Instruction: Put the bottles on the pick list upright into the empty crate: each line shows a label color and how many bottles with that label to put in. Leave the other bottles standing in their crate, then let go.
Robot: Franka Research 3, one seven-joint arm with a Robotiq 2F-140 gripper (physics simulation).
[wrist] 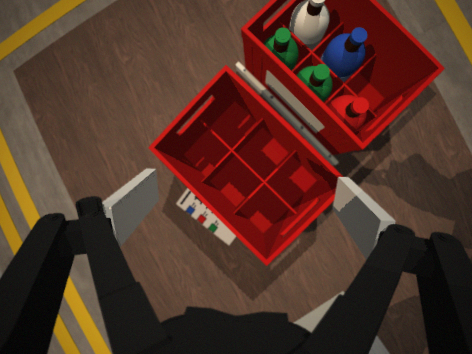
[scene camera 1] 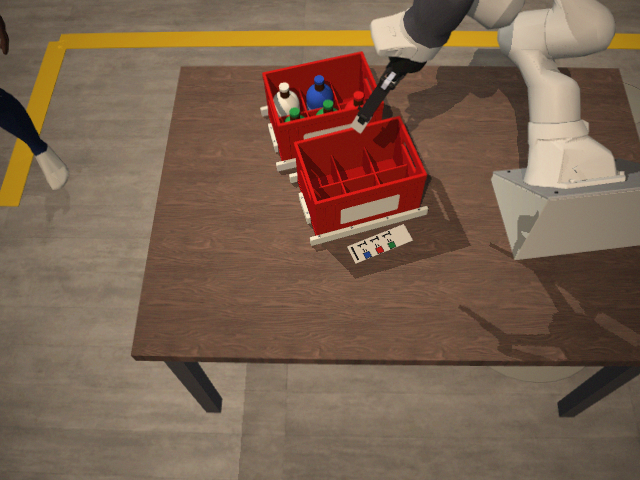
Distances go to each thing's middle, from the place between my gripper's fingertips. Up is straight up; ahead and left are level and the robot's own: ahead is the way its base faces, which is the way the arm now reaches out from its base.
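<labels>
White strip (scene camera 1: 414,213), 90 mm to the left of my hand, 360 mm below it. Pick list (scene camera 1: 375,245), 370 mm below my hand, 130 mm to the left, 20 mm behind. Blue bottle (wrist: 345,53), far below my hand, far to the right, a good way ahead. Red bottle (wrist: 352,111), 290 mm below my hand, 220 mm to the right, 10 mm ahead.
</labels>
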